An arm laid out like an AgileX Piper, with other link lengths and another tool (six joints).
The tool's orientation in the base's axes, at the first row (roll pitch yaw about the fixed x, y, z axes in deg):
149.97 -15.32 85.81
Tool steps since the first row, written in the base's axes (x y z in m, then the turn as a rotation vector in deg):
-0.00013 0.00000 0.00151 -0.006 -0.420 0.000
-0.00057 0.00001 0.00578 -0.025 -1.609 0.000
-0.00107 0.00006 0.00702 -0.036 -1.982 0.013
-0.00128 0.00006 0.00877 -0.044 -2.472 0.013
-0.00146 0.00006 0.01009 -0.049 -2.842 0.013
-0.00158 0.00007 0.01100 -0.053 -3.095 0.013
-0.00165 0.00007 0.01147 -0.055 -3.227 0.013
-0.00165 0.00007 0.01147 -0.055 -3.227 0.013
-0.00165 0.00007 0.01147 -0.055 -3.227 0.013
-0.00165 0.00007 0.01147 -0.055 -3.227 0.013
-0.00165 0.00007 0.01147 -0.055 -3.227 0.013
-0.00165 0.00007 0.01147 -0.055 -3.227 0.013
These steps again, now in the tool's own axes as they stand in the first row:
0.00039 0.00062 -0.00133 -0.404 0.077 -0.084
0.00150 0.00230 -0.00512 -1.549 0.293 -0.321
0.00184 0.00246 -0.00640 -1.906 0.362 -0.409
0.00228 0.00313 -0.00797 -2.377 0.451 -0.507
0.00262 0.00361 -0.00917 -2.734 0.519 -0.581
0.00286 0.00395 -0.00999 -2.977 0.565 -0.631
0.00298 0.00411 -0.01042 -3.104 0.589 -0.657
0.00298 0.00411 -0.01042 -3.104 0.589 -0.657
0.00298 0.00411 -0.01042 -3.104 0.589 -0.657
0.00298 0.00411 -0.01042 -3.104 0.589 -0.657
0.00298 0.00411 -0.01042 -3.104 0.589 -0.657
0.00298 0.00411 -0.01042 -3.104 0.589 -0.657

